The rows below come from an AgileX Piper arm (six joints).
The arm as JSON. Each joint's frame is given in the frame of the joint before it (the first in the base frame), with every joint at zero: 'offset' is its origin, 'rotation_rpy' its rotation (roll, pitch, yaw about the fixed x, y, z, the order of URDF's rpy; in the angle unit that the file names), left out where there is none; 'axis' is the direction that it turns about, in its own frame. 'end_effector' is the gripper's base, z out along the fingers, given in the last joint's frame.
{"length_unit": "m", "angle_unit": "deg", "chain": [
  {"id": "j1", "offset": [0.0, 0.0, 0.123], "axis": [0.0, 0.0, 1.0]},
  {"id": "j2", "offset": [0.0, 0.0, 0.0], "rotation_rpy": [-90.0, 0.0, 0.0], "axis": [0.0, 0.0, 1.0]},
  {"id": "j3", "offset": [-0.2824, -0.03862, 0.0], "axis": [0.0, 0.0, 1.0]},
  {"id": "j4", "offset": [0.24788, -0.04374, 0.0], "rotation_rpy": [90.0, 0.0, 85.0], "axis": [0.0, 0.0, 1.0]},
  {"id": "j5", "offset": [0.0, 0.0, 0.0], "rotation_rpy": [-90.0, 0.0, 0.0], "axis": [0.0, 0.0, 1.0]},
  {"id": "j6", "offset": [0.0, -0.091, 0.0], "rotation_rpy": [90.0, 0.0, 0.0], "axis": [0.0, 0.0, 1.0]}
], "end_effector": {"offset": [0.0, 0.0, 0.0]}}
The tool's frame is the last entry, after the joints.
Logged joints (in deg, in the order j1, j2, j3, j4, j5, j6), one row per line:
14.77 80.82 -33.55 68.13 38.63 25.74
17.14 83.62 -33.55 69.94 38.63 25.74
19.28 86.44 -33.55 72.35 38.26 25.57
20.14 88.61 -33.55 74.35 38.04 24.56
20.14 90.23 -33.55 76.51 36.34 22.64
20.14 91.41 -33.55 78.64 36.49 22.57
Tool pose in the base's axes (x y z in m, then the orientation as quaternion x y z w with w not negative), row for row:
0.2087 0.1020 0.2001 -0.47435 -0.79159 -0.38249 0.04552
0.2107 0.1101 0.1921 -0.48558 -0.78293 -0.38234 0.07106
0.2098 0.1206 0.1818 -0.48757 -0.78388 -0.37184 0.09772
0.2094 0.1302 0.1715 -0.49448 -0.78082 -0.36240 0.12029
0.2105 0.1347 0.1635 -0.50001 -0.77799 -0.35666 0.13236
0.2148 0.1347 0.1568 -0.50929 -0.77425 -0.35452 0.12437
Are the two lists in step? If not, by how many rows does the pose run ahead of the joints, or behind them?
The pose runs 1 row behind the joints: the pose in row i belongs to the joints in row i - 1.
